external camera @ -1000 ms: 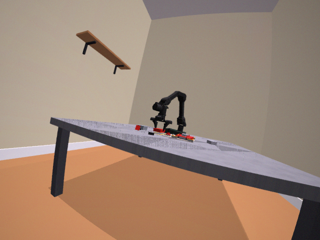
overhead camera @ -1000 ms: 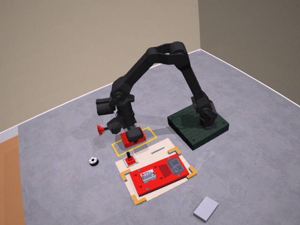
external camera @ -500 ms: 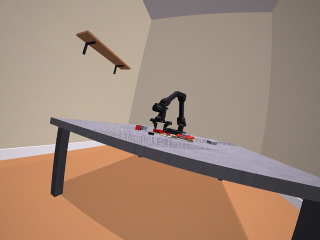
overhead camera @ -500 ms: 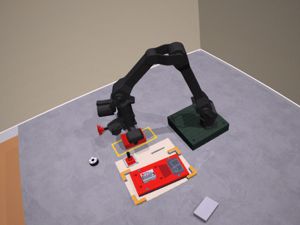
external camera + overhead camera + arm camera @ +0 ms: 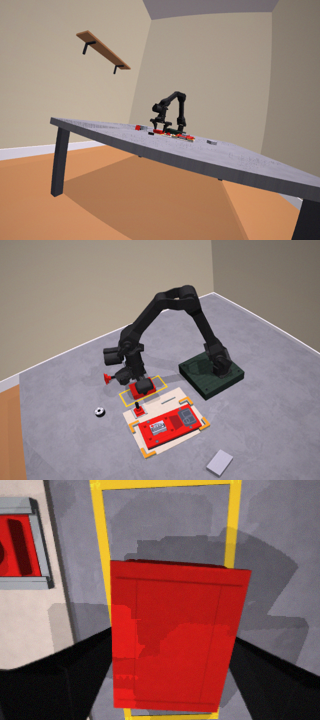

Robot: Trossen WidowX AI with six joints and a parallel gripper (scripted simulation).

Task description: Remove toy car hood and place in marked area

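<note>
Right now the hood is 10 mm above my gripper tip. Round my gripper tip: white wheel: 200 mm ahead, 20 mm to the right.
</note>
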